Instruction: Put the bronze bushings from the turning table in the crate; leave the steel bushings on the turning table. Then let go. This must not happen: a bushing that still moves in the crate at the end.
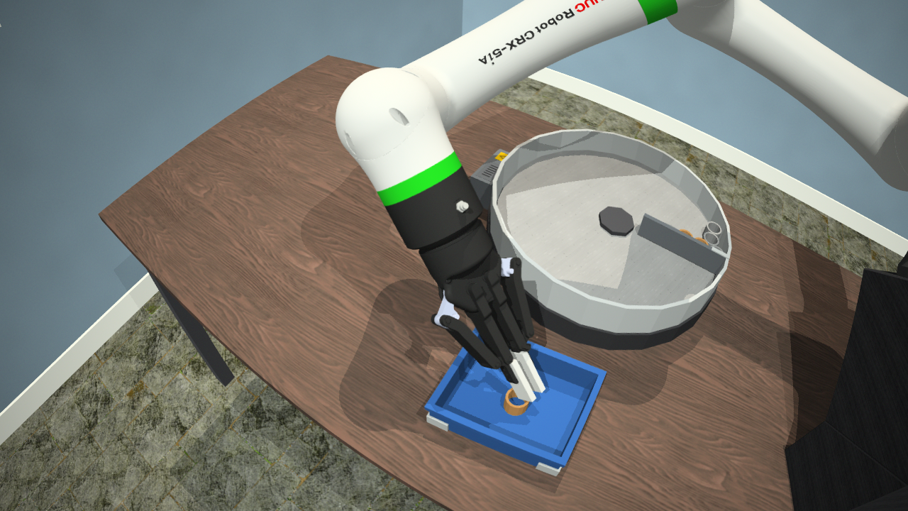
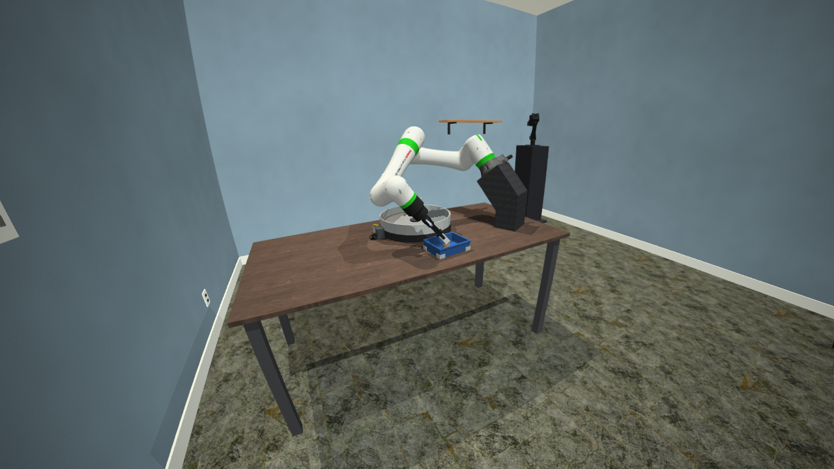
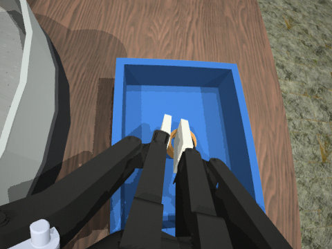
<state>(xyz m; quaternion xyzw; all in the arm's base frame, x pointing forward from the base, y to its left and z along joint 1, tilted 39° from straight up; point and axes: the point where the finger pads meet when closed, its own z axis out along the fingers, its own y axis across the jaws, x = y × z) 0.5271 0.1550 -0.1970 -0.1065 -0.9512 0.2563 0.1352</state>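
Now: the blue crate 1 cm behind my hand, 2 cm to the left of it and 3 cm below it. From my hand the other things lie so: grey turning table: 4 cm ahead, 33 cm to the right, 1 cm below.
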